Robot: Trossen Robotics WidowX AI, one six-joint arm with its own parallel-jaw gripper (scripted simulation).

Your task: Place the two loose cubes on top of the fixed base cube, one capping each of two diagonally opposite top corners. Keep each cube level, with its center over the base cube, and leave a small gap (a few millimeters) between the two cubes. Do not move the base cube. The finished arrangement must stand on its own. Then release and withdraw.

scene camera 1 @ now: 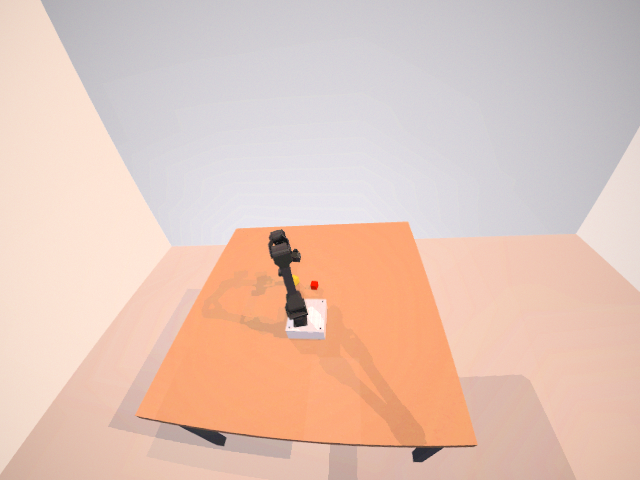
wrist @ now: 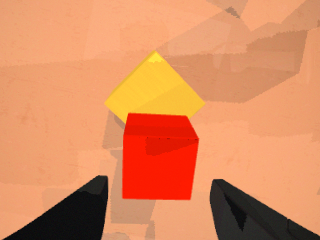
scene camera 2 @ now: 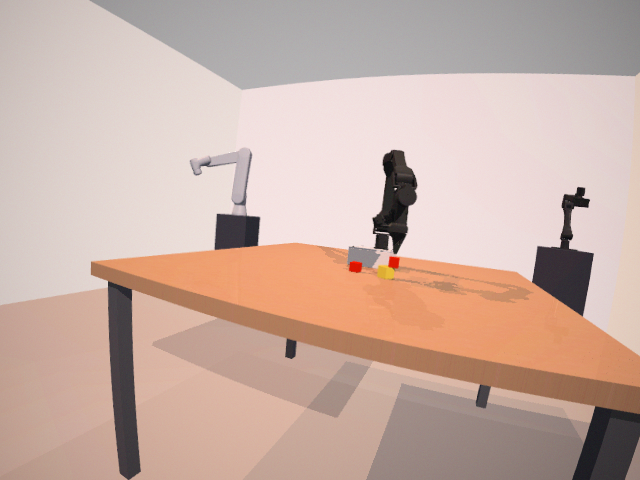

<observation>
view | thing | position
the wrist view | my gripper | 160,187
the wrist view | yellow cube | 152,87
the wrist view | red cube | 160,151
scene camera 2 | my gripper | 395,253
</observation>
